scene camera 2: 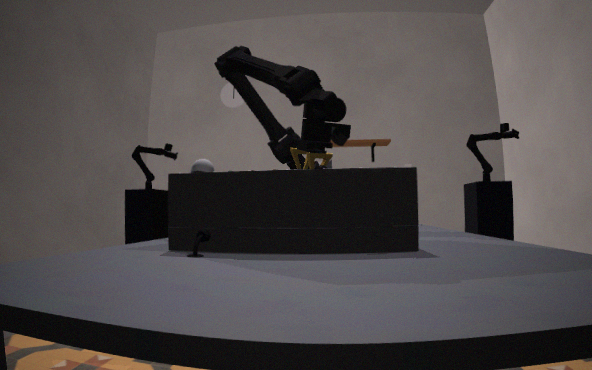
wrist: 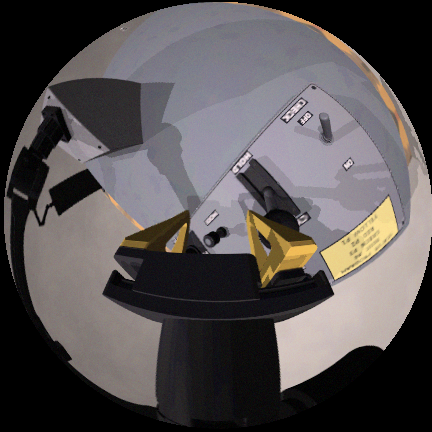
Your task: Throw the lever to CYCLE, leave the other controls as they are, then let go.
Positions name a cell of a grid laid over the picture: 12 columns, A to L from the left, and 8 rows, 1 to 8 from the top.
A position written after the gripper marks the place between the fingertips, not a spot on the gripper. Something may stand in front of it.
The gripper shows in scene camera 2 (G4) and in the wrist view (G4).
